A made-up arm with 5 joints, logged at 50 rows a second.
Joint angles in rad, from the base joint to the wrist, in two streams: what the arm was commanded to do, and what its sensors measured. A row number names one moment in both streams.
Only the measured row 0 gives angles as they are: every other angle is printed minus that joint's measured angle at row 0.
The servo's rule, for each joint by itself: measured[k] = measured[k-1] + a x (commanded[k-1-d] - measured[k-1]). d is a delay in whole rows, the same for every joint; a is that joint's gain. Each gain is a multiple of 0.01, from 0.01 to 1. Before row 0 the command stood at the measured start. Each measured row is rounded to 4 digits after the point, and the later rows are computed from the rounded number. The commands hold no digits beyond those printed.
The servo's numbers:
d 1
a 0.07 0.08 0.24 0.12 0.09
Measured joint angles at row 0:
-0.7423, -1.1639, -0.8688, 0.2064, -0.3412
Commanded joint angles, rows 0 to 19:
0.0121, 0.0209, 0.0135, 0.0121, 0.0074
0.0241, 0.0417, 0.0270, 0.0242, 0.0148
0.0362, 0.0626, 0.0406, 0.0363, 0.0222
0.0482, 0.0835, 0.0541, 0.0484, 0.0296
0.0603, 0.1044, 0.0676, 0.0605, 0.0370
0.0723, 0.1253, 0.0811, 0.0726, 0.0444
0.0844, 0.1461, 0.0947, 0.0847, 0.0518
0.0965, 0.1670, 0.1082, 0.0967, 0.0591
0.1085, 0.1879, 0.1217, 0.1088, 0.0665
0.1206, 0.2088, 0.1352, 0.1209, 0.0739
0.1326, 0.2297, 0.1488, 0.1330, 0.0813
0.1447, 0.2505, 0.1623, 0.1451, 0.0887
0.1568, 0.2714, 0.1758, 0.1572, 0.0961
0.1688, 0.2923, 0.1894, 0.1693, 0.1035
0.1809, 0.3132, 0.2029, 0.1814, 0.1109
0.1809, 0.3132, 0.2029, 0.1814, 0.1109
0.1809, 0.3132, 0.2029, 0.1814, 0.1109
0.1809, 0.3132, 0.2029, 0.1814, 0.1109
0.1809, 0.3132, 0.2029, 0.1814, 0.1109
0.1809, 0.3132, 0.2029, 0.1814, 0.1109
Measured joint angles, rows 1 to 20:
0.0000, 0.0000, 0.0000, 0.0000, 0.0000
0.0008, 0.0017, 0.0032, 0.0015, 0.0007
0.0024, 0.0049, 0.0089, 0.0042, 0.0020
0.0048, 0.0095, 0.0165, 0.0081, 0.0038
0.0078, 0.0154, 0.0255, 0.0129, 0.0061
0.0115, 0.0225, 0.0356, 0.0186, 0.0089
0.0158, 0.0307, 0.0465, 0.0251, 0.0121
0.0206, 0.0399, 0.0581, 0.0323, 0.0157
0.0259, 0.0501, 0.0701, 0.0400, 0.0196
0.0317, 0.0611, 0.0825, 0.0483, 0.0238
0.0379, 0.0729, 0.0951, 0.0570, 0.0283
0.0445, 0.0854, 0.1080, 0.0661, 0.0331
0.0515, 0.0986, 0.1210, 0.0756, 0.0381
0.0589, 0.1124, 0.1342, 0.0854, 0.0433
0.0666, 0.1268, 0.1474, 0.0955, 0.0487
0.0746, 0.1417, 0.1607, 0.1058, 0.0543
0.0820, 0.1554, 0.1708, 0.1149, 0.0594
0.0889, 0.1680, 0.1785, 0.1229, 0.0640
0.0953, 0.1796, 0.1844, 0.1299, 0.0682
0.1013, 0.1903, 0.1888, 0.1361, 0.0720

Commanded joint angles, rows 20 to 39:
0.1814, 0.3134, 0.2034, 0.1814, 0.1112
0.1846, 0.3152, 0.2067, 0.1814, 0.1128
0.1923, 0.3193, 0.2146, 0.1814, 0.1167
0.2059, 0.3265, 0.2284, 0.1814, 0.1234
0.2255, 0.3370, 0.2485, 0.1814, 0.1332
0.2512, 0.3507, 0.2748, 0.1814, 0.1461
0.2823, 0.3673, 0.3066, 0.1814, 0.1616
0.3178, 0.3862, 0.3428, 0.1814, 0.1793
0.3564, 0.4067, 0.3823, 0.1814, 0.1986
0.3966, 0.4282, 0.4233, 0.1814, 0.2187
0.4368, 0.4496, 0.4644, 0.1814, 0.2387
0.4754, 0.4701, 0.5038, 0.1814, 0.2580
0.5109, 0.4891, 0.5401, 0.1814, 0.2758
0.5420, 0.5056, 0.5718, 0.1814, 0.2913
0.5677, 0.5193, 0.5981, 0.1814, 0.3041
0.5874, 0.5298, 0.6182, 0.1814, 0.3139
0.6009, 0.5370, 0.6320, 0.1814, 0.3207
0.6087, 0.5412, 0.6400, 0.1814, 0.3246
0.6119, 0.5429, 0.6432, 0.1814, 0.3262
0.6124, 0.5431, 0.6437, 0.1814, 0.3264
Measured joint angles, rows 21 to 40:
0.1069, 0.2001, 0.1922, 0.1415, 0.0755
0.1121, 0.2092, 0.1949, 0.1463, 0.0787
0.1172, 0.2177, 0.1977, 0.1505, 0.0818
0.1225, 0.2258, 0.2018, 0.1542, 0.0849
0.1283, 0.2339, 0.2082, 0.1575, 0.0884
0.1351, 0.2421, 0.2179, 0.1604, 0.0924
0.1432, 0.2508, 0.2316, 0.1629, 0.0972
0.1529, 0.2601, 0.2496, 0.1651, 0.1030
0.1644, 0.2702, 0.2720, 0.1671, 0.1099
0.1778, 0.2811, 0.2985, 0.1688, 0.1179
0.1931, 0.2929, 0.3285, 0.1703, 0.1270
0.2102, 0.3054, 0.3611, 0.1716, 0.1371
0.2288, 0.3186, 0.3953, 0.1728, 0.1480
0.2485, 0.3322, 0.4301, 0.1738, 0.1595
0.2690, 0.3461, 0.4641, 0.1747, 0.1714
0.2899, 0.3600, 0.4963, 0.1755, 0.1833
0.3107, 0.3736, 0.5256, 0.1762, 0.1951
0.3310, 0.3867, 0.5511, 0.1768, 0.2064
0.3504, 0.3991, 0.5724, 0.1774, 0.2170
0.3687, 0.4106, 0.5894, 0.1779, 0.2268

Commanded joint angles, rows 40 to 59:
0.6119, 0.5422, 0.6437, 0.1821, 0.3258
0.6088, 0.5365, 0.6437, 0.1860, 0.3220
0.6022, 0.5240, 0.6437, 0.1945, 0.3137
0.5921, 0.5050, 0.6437, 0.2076, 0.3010
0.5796, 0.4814, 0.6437, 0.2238, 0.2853
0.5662, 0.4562, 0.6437, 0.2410, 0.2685
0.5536, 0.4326, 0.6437, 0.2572, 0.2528
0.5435, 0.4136, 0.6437, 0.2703, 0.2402
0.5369, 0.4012, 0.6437, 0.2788, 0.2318
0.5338, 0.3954, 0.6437, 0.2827, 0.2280
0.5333, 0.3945, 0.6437, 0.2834, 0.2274
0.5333, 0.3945, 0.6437, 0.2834, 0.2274
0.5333, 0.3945, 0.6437, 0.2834, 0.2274
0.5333, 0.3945, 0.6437, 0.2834, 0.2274
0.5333, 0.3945, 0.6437, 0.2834, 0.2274
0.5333, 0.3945, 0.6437, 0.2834, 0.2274
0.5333, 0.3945, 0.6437, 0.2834, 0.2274
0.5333, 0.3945, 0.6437, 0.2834, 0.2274
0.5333, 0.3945, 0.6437, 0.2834, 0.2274
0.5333, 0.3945, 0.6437, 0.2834, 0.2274
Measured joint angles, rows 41 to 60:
0.3858, 0.4212, 0.6024, 0.1783, 0.2358
0.4016, 0.4309, 0.6123, 0.1788, 0.2439
0.4161, 0.4393, 0.6198, 0.1797, 0.2509
0.4291, 0.4461, 0.6255, 0.1815, 0.2566
0.4405, 0.4508, 0.6299, 0.1846, 0.2606
0.4502, 0.4532, 0.6332, 0.1893, 0.2628
0.4583, 0.4534, 0.6357, 0.1955, 0.2633
0.4650, 0.4517, 0.6376, 0.2029, 0.2624
0.4705, 0.4487, 0.6391, 0.2110, 0.2604
0.4751, 0.4449, 0.6402, 0.2191, 0.2578
0.4792, 0.4409, 0.6410, 0.2267, 0.2551
0.4830, 0.4372, 0.6416, 0.2335, 0.2526
0.4865, 0.4338, 0.6421, 0.2395, 0.2503
0.4898, 0.4307, 0.6425, 0.2448, 0.2482
0.4928, 0.4278, 0.6428, 0.2494, 0.2463
0.4956, 0.4251, 0.6430, 0.2535, 0.2446
0.4982, 0.4227, 0.6432, 0.2571, 0.2431
0.5007, 0.4204, 0.6433, 0.2603, 0.2417
0.5030, 0.4183, 0.6434, 0.2631, 0.2404
0.5051, 0.4164, 0.6435, 0.2655, 0.2392

